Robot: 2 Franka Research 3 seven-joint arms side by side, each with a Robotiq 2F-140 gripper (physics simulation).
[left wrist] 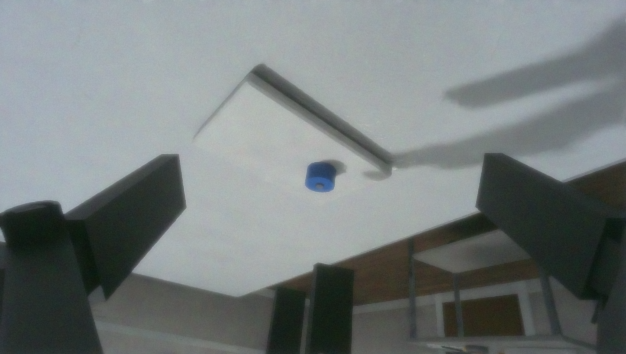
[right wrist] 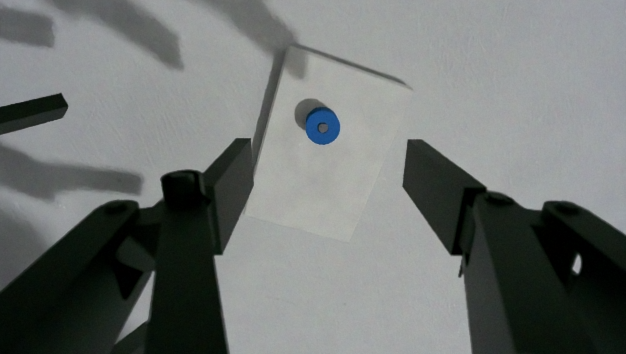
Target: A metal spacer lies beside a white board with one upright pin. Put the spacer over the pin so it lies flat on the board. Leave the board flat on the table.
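The blue spacer point(left wrist: 320, 176) point(right wrist: 316, 135) sits around the grey pin point(left wrist: 320, 186) point(right wrist: 323, 128), whose tip shows in its hole. It stands upright on the white board point(left wrist: 280, 130) point(right wrist: 310, 190) and looks flat against it. The board lies flat on the table. My right gripper point(right wrist: 328, 162) is open and empty above the board, with its fingers wide apart on either side of it in the right wrist view. My left gripper point(left wrist: 331, 181) is open and empty, seen with board and spacer beyond its fingertips.
The white table point(left wrist: 100, 75) point(right wrist: 525, 125) surrounds the board. A dark fingertip point(right wrist: 35, 113) reaches in at the left of the right wrist view. Dark fingers point(left wrist: 332, 305) stand at the bottom of the left wrist view. A metal-framed shelf point(left wrist: 412, 290) stands past the table's edge.
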